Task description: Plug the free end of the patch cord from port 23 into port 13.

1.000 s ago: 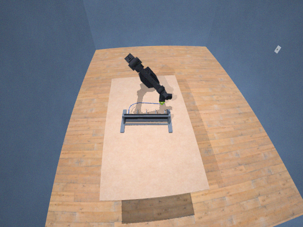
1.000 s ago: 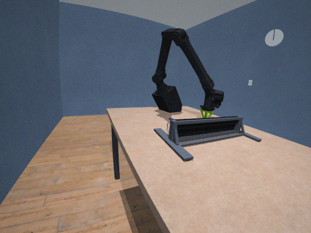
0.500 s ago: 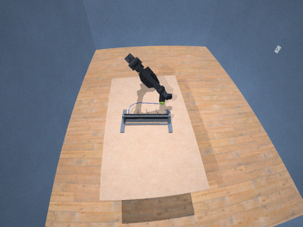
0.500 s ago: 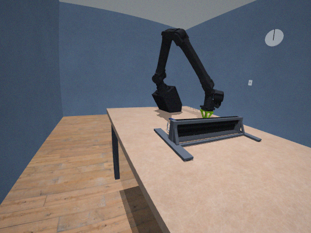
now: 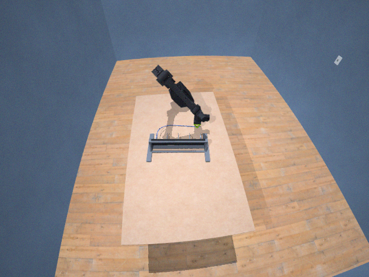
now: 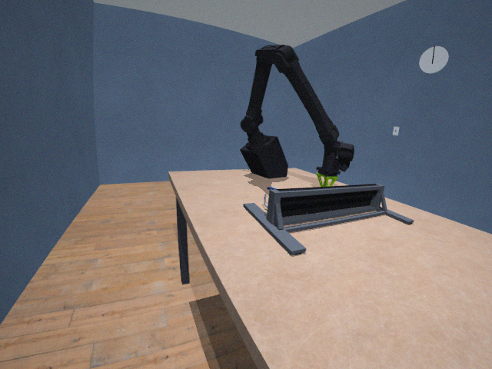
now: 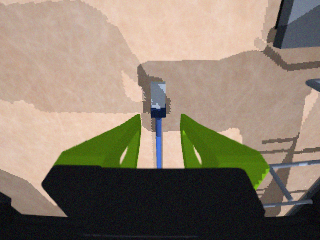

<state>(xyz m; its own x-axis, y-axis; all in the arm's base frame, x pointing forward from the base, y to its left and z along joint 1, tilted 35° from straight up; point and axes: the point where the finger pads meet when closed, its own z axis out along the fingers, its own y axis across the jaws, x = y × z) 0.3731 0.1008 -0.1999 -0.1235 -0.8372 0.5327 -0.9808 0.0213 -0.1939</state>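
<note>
Now: hand 2 cm to the right of the plug and 2 cm above it.
</note>
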